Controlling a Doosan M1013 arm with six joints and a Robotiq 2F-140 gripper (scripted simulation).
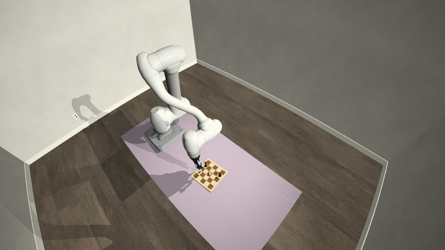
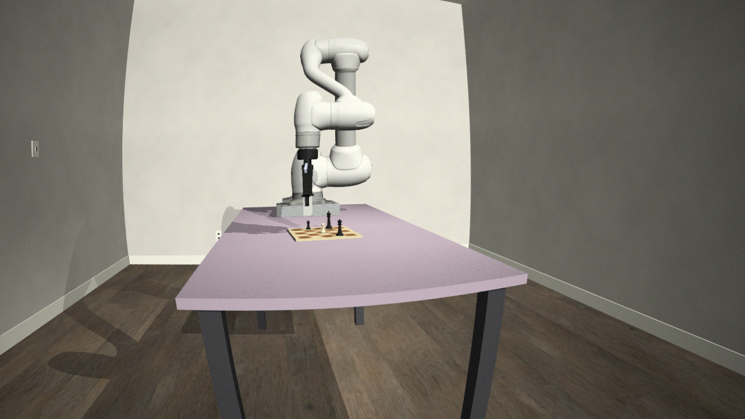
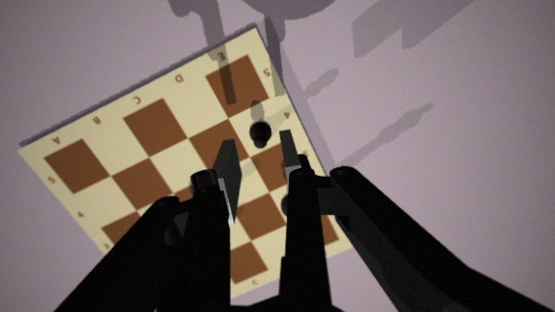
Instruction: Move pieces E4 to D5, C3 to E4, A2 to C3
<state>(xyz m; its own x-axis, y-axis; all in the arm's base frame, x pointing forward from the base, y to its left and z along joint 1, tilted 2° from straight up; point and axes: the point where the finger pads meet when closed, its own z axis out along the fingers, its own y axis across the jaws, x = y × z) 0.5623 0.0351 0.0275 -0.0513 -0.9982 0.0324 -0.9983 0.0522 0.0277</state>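
The black pawn is 7 cm below my hand. The rest, counted from my hand: white pawn (7 cm ahead, 5 cm to the left, 7 cm below); chessboard (7 cm ahead, 5 cm to the left, 9 cm below); tall black piece (1 cm behind, 7 cm to the left, 5 cm below).
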